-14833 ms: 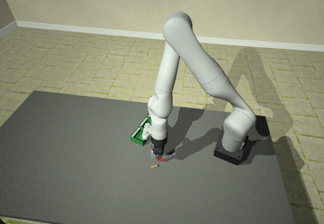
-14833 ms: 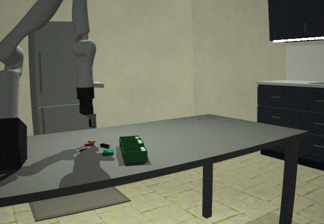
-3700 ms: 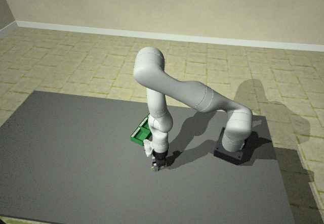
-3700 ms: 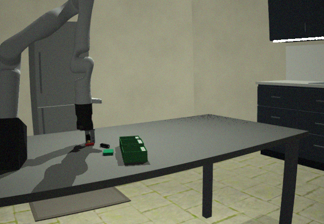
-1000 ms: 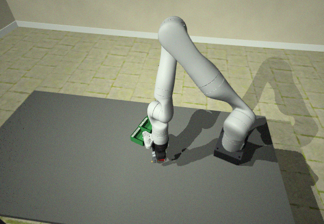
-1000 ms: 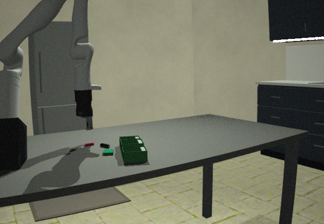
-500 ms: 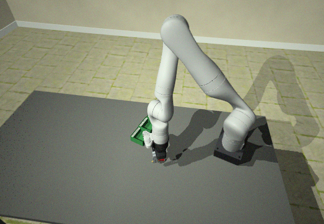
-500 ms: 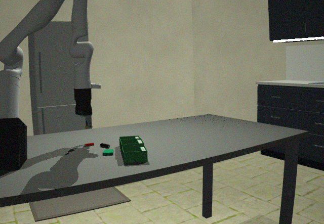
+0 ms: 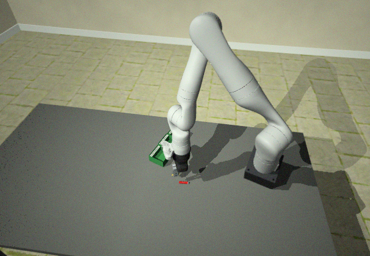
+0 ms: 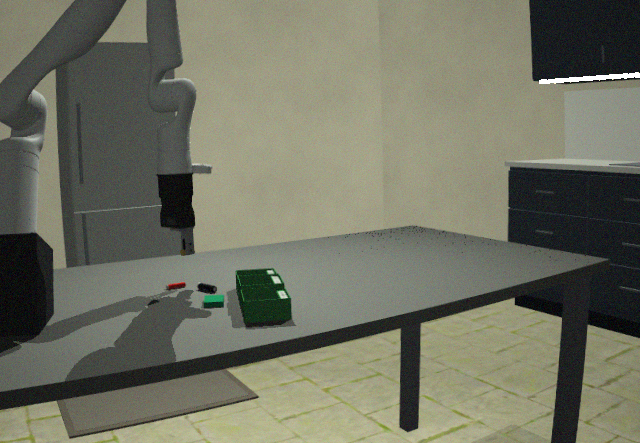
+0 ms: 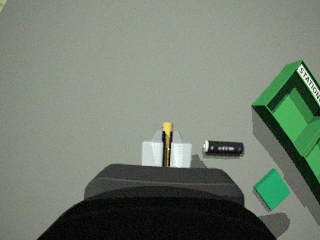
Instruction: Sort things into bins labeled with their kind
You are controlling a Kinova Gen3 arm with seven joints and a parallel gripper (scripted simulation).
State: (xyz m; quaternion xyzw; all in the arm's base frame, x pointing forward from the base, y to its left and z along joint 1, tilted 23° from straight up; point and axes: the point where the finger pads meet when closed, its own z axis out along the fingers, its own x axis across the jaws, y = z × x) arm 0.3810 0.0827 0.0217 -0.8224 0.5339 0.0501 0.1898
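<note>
Now: hand 80 mm short of the green three-compartment bin, 210 mm to the left of it and 70 mm above it. Also, from my hand: red cylinder 40 mm behind, 10 mm to the right, 80 mm below; then black battery 20 mm ahead, 70 mm to the right, 80 mm below; then brass bolt 10 mm behind, 10 mm below.
</note>
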